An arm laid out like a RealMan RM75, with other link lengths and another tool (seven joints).
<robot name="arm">
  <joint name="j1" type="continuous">
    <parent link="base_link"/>
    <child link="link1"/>
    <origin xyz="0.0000 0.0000 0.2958" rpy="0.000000 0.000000 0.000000"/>
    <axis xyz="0 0 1"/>
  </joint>
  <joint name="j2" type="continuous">
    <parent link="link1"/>
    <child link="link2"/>
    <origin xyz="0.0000 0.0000 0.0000" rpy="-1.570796 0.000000 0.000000"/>
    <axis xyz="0 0 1"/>
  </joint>
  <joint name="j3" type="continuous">
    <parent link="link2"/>
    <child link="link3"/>
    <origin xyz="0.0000 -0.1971 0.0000" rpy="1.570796 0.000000 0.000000"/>
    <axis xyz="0 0 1"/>
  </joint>
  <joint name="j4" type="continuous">
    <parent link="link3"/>
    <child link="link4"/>
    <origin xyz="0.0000 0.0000 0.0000" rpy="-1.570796 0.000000 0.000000"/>
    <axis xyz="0 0 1"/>
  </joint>
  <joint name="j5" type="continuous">
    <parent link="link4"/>
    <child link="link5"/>
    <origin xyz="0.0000 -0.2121 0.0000" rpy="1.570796 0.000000 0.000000"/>
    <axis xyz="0 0 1"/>
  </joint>
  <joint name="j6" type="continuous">
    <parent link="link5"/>
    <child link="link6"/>
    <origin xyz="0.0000 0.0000 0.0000" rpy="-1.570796 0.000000 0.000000"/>
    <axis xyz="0 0 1"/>
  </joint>
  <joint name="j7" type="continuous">
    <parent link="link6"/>
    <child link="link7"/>
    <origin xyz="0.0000 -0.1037 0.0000" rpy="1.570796 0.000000 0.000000"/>
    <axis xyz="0 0 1"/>
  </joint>
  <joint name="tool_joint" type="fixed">
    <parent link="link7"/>
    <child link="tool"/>
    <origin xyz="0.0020 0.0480 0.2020" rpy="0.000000 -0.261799 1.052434"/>
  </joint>
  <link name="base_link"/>
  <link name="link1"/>
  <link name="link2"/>
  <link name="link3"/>
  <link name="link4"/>
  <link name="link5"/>
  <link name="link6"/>
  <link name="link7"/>
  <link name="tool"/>
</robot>
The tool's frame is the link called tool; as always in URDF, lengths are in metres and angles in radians. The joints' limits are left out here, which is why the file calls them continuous.
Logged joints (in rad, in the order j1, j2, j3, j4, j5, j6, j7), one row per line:
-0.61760, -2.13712, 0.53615, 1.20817, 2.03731, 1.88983, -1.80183
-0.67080, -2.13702, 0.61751, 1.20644, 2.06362, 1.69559, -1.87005
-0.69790, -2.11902, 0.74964, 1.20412, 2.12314, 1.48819, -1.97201
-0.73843, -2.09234, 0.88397, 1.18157, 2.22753, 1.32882, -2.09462
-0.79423, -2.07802, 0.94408, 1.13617, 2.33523, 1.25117, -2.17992
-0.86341, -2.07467, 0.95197, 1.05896, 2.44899, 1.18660, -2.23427
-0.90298, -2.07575, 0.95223, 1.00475, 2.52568, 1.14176, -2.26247
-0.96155, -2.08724, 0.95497, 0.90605, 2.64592, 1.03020, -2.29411
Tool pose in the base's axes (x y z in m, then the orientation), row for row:
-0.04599, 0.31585, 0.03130, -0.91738, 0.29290, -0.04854, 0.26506
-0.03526, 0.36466, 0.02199, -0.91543, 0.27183, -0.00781, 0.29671
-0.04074, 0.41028, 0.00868, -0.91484, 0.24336, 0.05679, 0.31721
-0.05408, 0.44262, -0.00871, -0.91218, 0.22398, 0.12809, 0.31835
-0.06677, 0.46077, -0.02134, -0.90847, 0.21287, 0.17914, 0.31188
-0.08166, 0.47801, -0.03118, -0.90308, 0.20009, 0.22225, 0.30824
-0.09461, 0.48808, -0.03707, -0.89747, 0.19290, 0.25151, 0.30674
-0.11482, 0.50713, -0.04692, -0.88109, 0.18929, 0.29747, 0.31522
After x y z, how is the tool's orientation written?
As a quaternion, x y z w.
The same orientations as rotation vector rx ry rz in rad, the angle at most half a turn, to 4 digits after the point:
-2.4785, 0.7913, -0.1311
-2.4340, 0.7228, -0.0208
-2.4078, 0.6405, 0.1495
-2.3995, 0.5892, 0.3369
-2.3973, 0.5617, 0.4727
-2.3874, 0.5290, 0.5875
-2.3743, 0.5103, 0.6654
-2.3213, 0.4987, 0.7837

